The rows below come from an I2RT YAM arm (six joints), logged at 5 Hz.
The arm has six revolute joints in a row. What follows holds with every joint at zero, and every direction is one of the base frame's. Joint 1 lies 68 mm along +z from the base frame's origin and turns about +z. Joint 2 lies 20 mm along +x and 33.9 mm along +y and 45.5 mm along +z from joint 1 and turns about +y. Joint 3 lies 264 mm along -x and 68.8 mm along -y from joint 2 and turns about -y. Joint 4 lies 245 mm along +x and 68.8 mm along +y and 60 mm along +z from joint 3 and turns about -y. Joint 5 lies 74 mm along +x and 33.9 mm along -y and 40.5 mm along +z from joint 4 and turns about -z. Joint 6 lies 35.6 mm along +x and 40.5 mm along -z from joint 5 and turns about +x. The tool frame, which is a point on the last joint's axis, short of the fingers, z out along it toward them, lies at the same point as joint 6; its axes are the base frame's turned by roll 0, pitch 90 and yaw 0 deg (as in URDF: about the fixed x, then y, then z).
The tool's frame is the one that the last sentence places.
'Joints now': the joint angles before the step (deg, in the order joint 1, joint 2, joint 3, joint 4, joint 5, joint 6). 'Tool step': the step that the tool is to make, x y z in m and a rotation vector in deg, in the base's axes. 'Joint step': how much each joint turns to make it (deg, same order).
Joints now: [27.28 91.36 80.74 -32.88 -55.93 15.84]
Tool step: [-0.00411 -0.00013 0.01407 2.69 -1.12 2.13]
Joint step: [0.14 -0.94 1.40 -0.04 -2.73 0.09]
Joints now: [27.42 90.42 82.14 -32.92 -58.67 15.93]
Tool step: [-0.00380 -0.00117 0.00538 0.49 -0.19 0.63]
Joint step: [0.09 -0.73 0.39 -0.88 -0.64 -0.19]
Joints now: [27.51 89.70 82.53 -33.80 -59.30 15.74]
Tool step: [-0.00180 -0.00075 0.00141 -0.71 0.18 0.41]
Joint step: [0.03 0.04 0.80 -2.36 0.08 -1.29]
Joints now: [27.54 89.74 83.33 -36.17 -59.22 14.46]
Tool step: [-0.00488 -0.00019 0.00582 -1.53 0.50 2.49]
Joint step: [0.32 0.78 3.39 -7.73 -0.74 -4.60]
